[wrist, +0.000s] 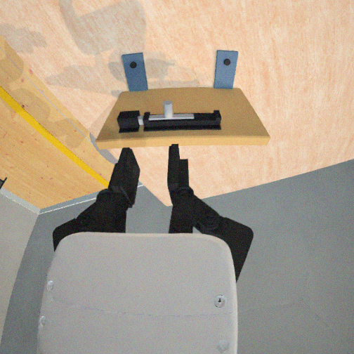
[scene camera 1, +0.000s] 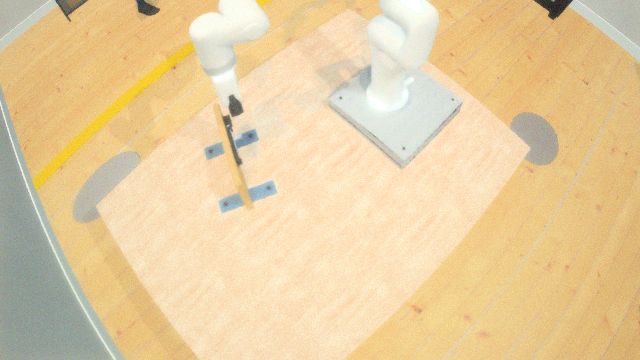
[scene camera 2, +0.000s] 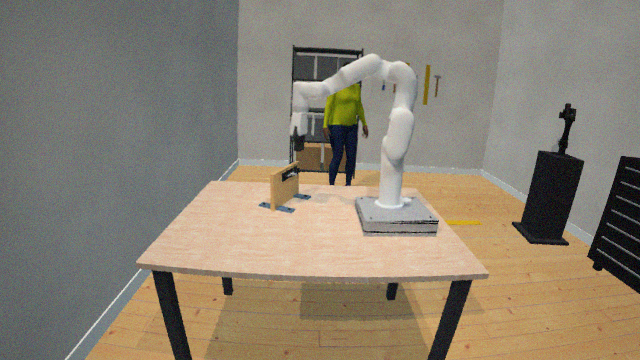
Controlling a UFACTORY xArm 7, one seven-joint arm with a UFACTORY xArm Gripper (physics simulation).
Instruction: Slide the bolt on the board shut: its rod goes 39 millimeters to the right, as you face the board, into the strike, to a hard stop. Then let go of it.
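Places are measured from the arm's base along level axes (x ahead, y left, z up), in centimetres.
Pixels of known places: gripper, between the fingertips: (scene camera 1: pixel 235 108) (scene camera 2: pixel 299 150); arm's base, origin of its link: (scene camera 1: pixel 387 94) (scene camera 2: pixel 389 204).
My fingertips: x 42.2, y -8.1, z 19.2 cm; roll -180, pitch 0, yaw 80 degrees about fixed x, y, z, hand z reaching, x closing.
Note:
Ahead of a thing's pixels: the offset from my fingertips to its top centre. "spot": to the spot under its first point. Level surfaces: height alone.
The wooden board @(dx +5.7, dy +1.3, dz -8.0 cm) (scene camera 1: pixel 241 184) (scene camera 2: pixel 279 192) (wrist: pixel 200 100) stands upright on two blue feet. On its face is the bolt's black housing (wrist: pixel 205 120), with a grey rod (wrist: pixel 186 116) and an upright light-grey knob (wrist: pixel 168 109). The black strike (wrist: pixel 128 121) is at the left in the wrist view, which is the right as one faces the board. The rod's pale end spans the small gap and reaches the strike; how deep it sits inside is hidden. My gripper (scene camera 1: pixel 235 106) (scene camera 2: pixel 298 141) (wrist: pixel 153 157) is partly open and empty, above the board and apart from the knob.
The blue feet @(spot: dx +1.0, dy +12.1, dz -24.1 cm) (scene camera 1: pixel 270 188) (scene camera 2: pixel 278 207) (wrist: pixel 226 75) are fixed to the table @(dz -25.2 cm) (scene camera 1: pixel 310 260) (scene camera 2: pixel 310 250) (wrist: pixel 300 75) on both sides of the board. The arm's grey base plate (scene camera 1: pixel 400 135) (scene camera 2: pixel 397 212) is on the same table. A person (scene camera 2: pixel 344 115) stands behind the table.

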